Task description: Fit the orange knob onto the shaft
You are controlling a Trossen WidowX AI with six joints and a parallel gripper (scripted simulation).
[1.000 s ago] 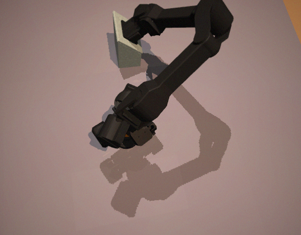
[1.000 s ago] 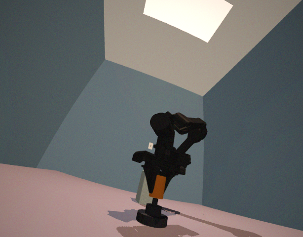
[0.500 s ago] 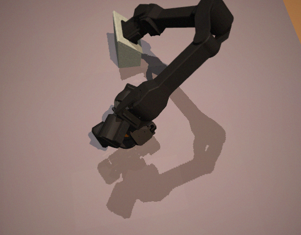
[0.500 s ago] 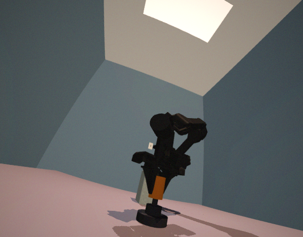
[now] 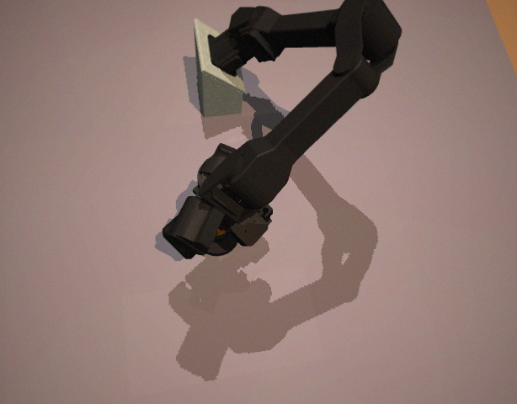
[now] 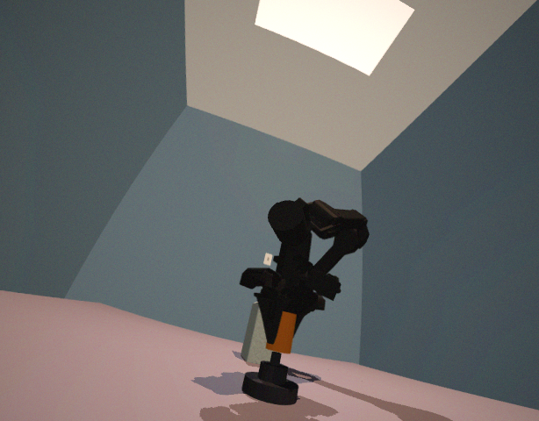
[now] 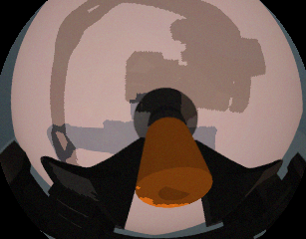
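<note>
My gripper tip is 2 cm below the orange knob. Round my gripper tip: round pedestal: 4 cm below.
</note>
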